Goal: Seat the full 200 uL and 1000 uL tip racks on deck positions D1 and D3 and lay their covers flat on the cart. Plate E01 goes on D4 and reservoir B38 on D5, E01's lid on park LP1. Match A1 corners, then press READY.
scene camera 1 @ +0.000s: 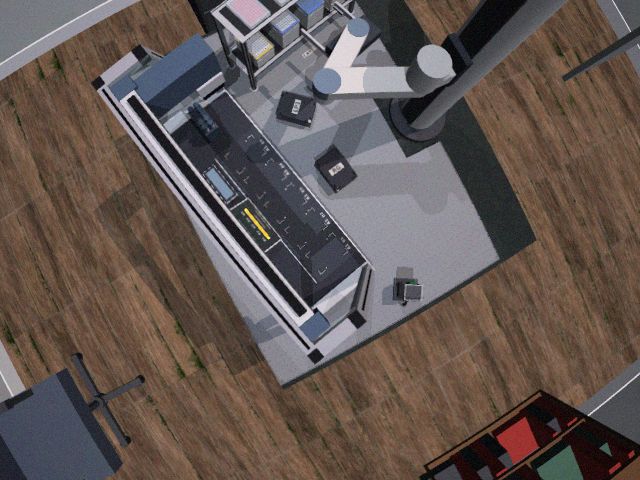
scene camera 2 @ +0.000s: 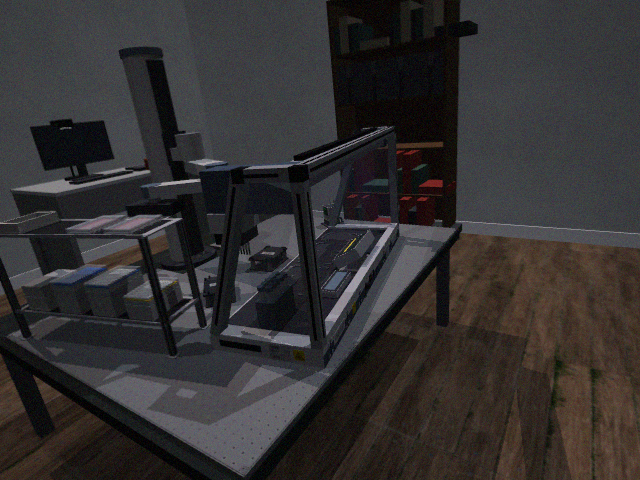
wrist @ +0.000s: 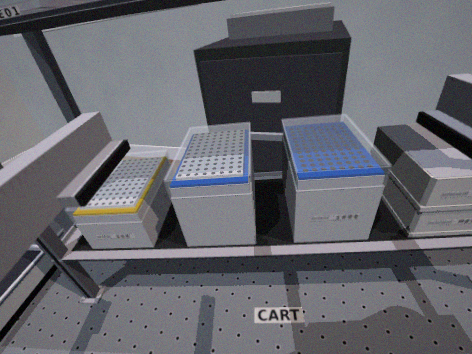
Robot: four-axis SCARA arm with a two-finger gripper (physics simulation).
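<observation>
In the wrist view my gripper is open, its fingers far apart at the left and right edges and nothing between the pads. Beyond them, on the cart's lower shelf, stand a yellow-rimmed 200 rack, a blue-rimmed rack with a white top, and a blue-topped 1000 rack, all under clear covers. The left finger overlaps the yellow-rimmed rack in view. A pink plate lies on the upper shelf. Park LP1 stands beside the deck.
Stacked grey boxes stand right of the racks. Cart posts and the upper shelf surround the lower shelf. A black RG block and a small device stand on the table. A frame encloses the deck; dark blue tubes stand inside.
</observation>
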